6 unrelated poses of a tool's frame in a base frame.
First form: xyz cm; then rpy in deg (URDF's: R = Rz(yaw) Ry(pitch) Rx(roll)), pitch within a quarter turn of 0, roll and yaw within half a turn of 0.
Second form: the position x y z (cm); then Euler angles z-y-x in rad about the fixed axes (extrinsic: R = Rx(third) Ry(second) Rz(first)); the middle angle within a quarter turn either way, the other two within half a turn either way. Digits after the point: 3 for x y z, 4 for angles.
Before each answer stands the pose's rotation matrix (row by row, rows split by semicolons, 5 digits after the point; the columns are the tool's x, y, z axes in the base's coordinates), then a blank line. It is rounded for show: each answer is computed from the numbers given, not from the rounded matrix.
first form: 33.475 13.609 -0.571 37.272 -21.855 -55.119
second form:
0.53077 0.52388 -0.66621; -0.76138 0.64002 -0.10331; 0.37226 0.56207 0.73858

33.475 13.609 -0.571 -0.7789 -0.7291 0.1390
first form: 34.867 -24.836 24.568 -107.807 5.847 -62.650
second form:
0.45703 -0.31619 0.83135; -0.88360 -0.05435 0.46509; -0.10187 -0.94714 -0.30422

34.867 -24.836 24.568 0.6052 0.9815 -2.1501
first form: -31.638 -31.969 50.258 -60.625 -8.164 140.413
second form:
-0.76285 -0.40795 -0.50163; 0.63079 -0.29917 -0.71596; 0.14201 -0.86260 0.48555

-31.638 -31.969 50.258 2.6505 -0.5255 0.9749
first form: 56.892 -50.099 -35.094 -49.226 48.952 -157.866
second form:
-0.60830 0.77509 -0.17090; -0.24742 -0.38977 -0.88705; -0.75416 -0.49731 0.42887

56.892 -50.099 -35.094 -2.2362 -0.1717 1.1205
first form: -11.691 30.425 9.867 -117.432 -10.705 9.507
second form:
0.96910 0.23869 -0.06220; 0.16229 -0.42714 0.88950; 0.18575 -0.87211 -0.45268

-11.691 30.425 9.867 -0.2415 -0.0622 -2.0415
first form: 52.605 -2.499 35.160 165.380 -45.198 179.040
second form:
-0.70456 0.19528 -0.68225; 0.01181 0.96448 0.26387; 0.70955 0.17786 -0.68184

52.605 -2.499 35.160 -2.8712 -0.7508 -2.7723
